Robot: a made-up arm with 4 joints.
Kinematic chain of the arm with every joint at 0, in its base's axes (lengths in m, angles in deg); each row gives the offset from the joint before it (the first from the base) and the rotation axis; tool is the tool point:
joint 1: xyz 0 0 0.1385 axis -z
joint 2: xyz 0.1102 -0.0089 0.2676 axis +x
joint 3: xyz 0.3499 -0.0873 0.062 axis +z
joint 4: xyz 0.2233 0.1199 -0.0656 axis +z
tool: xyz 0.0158 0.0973 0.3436
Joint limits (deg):
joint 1: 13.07..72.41
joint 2: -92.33..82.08
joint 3: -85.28..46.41
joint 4: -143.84..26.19
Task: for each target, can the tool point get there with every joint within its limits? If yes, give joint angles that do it. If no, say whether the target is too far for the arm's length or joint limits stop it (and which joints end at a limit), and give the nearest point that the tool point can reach.
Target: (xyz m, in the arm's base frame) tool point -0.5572 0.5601 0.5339
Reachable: no: joint limits stop it (at a limit: joint 1, joint 3, joint 4) | nearest point 0.5113 0.2609 0.5190 | short by 1.110 m
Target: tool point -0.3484 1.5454 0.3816
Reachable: no: too far | nearest point 0.5150 0.2769 0.3994 | short by 1.535 m
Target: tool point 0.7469 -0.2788 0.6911
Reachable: yes | joints 34.11 -23.63 -6.00 -39.07
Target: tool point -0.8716 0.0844 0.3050
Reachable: no: joint limits stop it (at a limit: joint 1, joint 3, joint 4) | nearest point -0.3157 -0.6394 0.3445 | short by 0.913 m
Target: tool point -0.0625 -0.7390 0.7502
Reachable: yes | joints 65.23 -0.65 -72.06 -97.64
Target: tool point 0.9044 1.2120 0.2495
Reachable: no: too far | nearest point 0.6182 0.2809 0.3587 | short by 0.980 m
